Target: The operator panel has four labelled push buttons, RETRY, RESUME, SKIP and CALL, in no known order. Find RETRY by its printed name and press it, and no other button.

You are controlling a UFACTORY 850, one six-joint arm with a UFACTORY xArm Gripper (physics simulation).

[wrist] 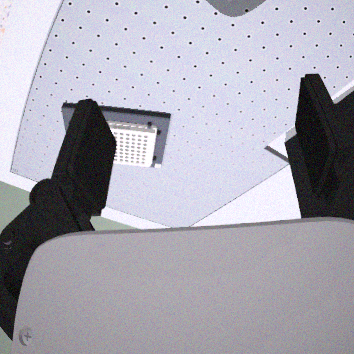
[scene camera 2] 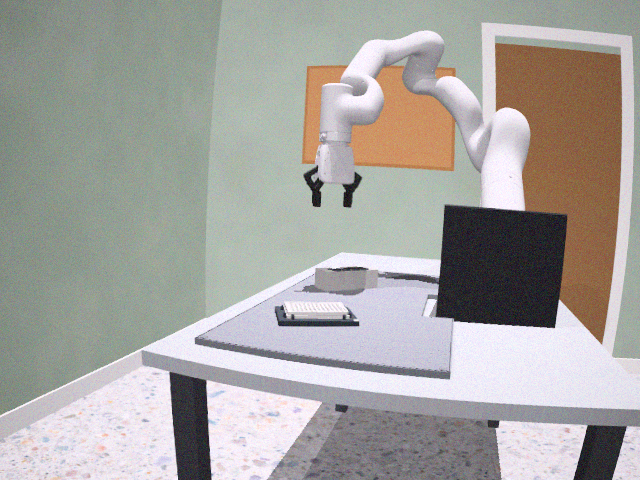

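Observation:
The operator panel [scene camera 2: 340, 279] is a low grey box on the far part of the perforated board [scene camera 2: 392, 341] [wrist: 215, 165] in the scene view. Its top is seen almost edge-on, so its buttons and their names cannot be read. The panel does not show in the wrist view. My gripper [scene camera 2: 332, 200] [wrist: 199, 107] is open, with nothing between its black fingers. It points straight down, high above the board and well clear of the panel.
A white plate with rows of holes [scene camera 2: 315, 310] [wrist: 134, 145] sits in a dark holder on the board, partly behind the left finger in the wrist view. A large upright black screen [scene camera 2: 501, 266] stands on the white table [scene camera 2: 516, 361] [wrist: 250, 205], in front of the arm's base.

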